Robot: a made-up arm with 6 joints. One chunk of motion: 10 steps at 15 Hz.
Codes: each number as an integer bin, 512 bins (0 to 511) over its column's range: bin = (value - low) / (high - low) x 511, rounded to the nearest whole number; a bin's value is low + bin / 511 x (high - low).
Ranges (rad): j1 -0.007..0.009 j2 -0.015..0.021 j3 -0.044..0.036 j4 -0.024..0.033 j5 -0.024..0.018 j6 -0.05..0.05
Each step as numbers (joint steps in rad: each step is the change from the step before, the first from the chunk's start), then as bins.
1 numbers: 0.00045 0.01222 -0.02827 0.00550 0.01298 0.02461
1 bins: 238 386 100 264 450 381
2 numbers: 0.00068 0.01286 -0.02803 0.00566 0.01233 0.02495
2 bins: 245 395 102 266 442 383
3 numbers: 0.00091 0.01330 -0.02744 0.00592 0.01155 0.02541
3 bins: 253 402 106 268 433 385
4 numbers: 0.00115 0.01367 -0.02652 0.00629 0.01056 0.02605
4 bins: 260 407 112 272 420 389
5 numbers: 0.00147 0.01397 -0.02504 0.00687 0.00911 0.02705
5 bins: 271 411 121 277 403 394
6 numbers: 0.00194 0.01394 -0.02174 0.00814 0.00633 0.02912
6 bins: 286 411 142 288 369 404
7 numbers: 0.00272 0.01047 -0.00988 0.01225 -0.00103 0.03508
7 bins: 310 362 218 325 279 435
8 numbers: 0.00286 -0.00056 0.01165 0.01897 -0.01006 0.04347
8 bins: 315 205 355 385 170 478
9 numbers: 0.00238 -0.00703 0.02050 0.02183 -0.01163 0.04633
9 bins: 300 113 412 411 151 492
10 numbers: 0.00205 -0.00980 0.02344 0.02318 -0.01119 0.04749
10 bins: 289 74 431 423 156 498
